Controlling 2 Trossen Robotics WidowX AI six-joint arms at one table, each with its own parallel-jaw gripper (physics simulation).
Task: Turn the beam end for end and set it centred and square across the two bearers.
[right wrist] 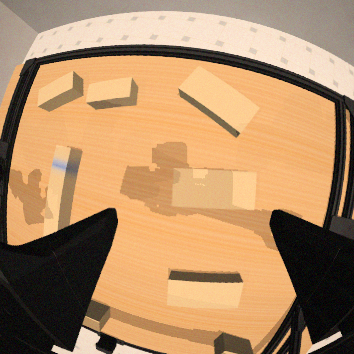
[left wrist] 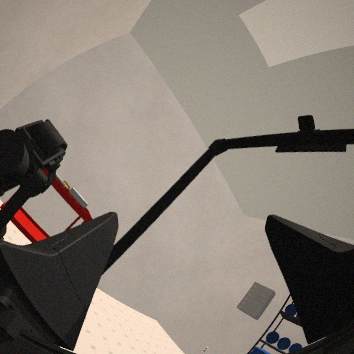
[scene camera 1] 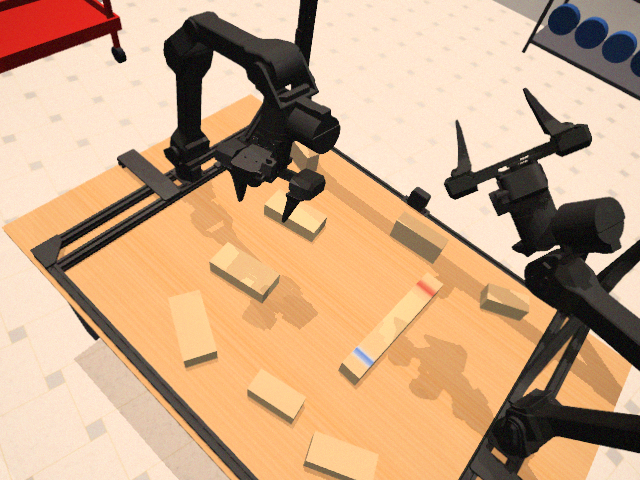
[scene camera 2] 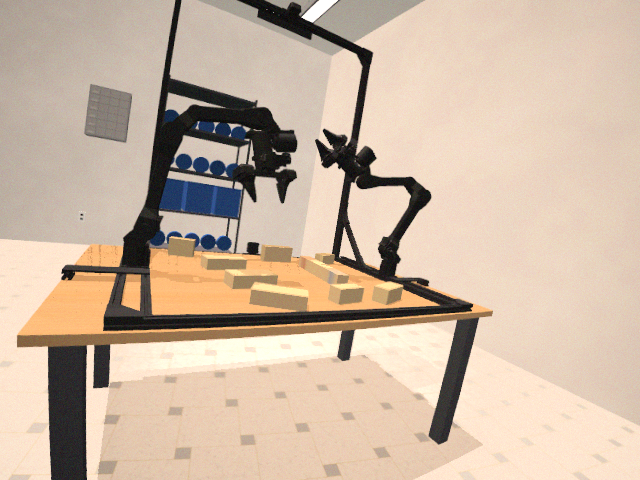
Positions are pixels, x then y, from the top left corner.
Scene:
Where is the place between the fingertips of the right gripper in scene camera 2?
269,202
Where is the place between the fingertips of the left gripper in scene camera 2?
At 319,134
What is the right gripper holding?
Nothing.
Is the left gripper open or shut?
Open.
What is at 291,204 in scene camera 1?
The right gripper.

